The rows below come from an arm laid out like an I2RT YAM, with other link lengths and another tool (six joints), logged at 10 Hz.
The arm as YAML. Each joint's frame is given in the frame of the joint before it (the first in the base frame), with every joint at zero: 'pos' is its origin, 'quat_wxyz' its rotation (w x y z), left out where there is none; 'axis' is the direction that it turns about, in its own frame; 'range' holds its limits. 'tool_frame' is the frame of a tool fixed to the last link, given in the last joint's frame.
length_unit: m
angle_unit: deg
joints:
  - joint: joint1
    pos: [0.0, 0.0, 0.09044]
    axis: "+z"
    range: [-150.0, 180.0]
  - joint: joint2
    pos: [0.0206, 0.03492, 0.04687]
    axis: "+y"
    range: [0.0, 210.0]
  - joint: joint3
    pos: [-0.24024, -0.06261, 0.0]
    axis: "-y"
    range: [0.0, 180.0]
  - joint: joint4
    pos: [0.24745, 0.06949, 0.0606]
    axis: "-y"
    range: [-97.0, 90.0]
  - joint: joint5
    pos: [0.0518, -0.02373, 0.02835]
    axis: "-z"
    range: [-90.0, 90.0]
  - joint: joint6
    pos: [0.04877, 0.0, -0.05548]
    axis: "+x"
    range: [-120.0, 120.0]
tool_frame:
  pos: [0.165, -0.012, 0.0]
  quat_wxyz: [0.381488, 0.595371, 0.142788, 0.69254]
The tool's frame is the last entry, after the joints.
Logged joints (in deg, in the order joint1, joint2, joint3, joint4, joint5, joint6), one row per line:
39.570, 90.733, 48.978, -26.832, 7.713, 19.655
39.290, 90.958, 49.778, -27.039, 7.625, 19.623
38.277, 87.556, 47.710, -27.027, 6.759, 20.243
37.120, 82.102, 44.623, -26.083, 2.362, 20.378
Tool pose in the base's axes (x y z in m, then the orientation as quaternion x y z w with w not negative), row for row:
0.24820, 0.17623, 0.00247, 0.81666, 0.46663, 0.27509, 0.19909
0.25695, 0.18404, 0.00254, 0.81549, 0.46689, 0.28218, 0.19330
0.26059, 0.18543, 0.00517, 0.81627, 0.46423, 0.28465, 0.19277
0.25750, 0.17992, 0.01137, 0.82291, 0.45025, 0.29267, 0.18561
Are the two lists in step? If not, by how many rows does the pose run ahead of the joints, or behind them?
The pose runs 1 row behind the joints: the pose in row i belongs to the joints in row i - 1.
